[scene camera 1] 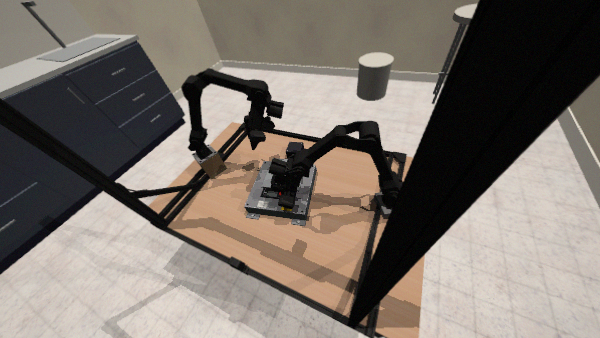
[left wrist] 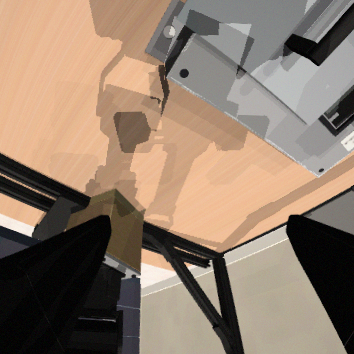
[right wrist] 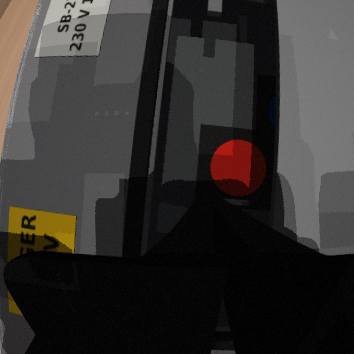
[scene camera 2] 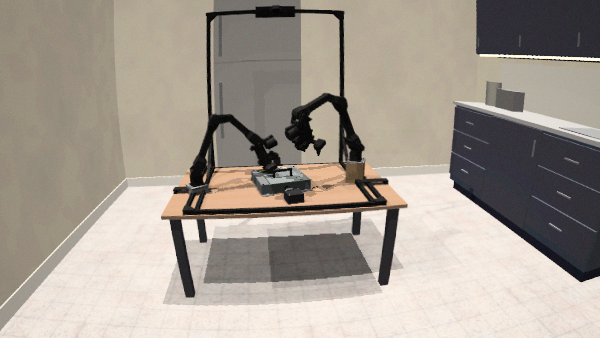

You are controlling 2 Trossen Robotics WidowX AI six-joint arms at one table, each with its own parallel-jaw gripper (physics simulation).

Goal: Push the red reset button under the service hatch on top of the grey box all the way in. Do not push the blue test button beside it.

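Note:
The grey box (scene camera 1: 255, 199) (scene camera 2: 285, 187) (left wrist: 212, 82) stands mid-table; its service hatch has a black handle (scene camera 2: 283, 172) (left wrist: 325, 44). Part of the recess is uncovered. The red button (scene camera 1: 280, 193) (right wrist: 238, 167) shows there, and a sliver of the blue button (right wrist: 273, 111) shows at the recess edge. My right gripper (scene camera 1: 286, 202) (scene camera 2: 272, 167) (right wrist: 206, 203) is shut and empty, its tips low over the recess, right beside the red button in the right wrist view. Contact and button depth cannot be told. My left gripper (scene camera 1: 256, 141) (scene camera 2: 318, 146) (left wrist: 199, 223) is open and empty, raised away from the box.
A small black block (scene camera 1: 295, 147) (scene camera 2: 294, 195) stands near the grey box. A brown block (scene camera 1: 213, 164) (scene camera 2: 355, 172) (left wrist: 125, 235) is at the left arm's base. Black frame rails and posts (scene camera 2: 342, 60) edge the table (scene camera 1: 250, 240).

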